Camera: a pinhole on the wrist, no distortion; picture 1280 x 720 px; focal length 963.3 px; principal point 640.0 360.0 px. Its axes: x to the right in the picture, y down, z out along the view. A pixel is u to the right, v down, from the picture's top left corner.
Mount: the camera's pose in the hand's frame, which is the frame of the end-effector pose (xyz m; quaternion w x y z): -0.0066 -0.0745 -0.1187 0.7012 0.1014 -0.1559 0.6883
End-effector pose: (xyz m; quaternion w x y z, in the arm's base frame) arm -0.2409 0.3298 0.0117 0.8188 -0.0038 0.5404 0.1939
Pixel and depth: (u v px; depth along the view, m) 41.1 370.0 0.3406
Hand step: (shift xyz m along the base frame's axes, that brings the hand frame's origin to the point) 0.2217 -0.3495 0.0044
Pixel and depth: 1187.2 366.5 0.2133
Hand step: 0.1125 -0.0157 0.0653
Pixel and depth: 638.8 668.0 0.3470
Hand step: 0.1867 -0.1835 0.1701
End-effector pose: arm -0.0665 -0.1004 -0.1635 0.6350 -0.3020 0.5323 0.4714
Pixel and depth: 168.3 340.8 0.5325
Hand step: 0.5794 0.0512 0.0488
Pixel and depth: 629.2 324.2 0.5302
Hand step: 0.3950 0.2225 0.0897
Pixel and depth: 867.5 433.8 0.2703
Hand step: 0.1628 0.0819 0.0721
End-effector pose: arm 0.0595 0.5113 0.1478 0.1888 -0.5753 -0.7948 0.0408
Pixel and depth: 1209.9 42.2 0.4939
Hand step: -0.1751 0.1850 -0.3983
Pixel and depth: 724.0 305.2 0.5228
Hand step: -0.3266 -0.0314 -0.3003
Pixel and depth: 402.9 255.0 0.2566
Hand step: -0.2379 -0.0597 -0.0282
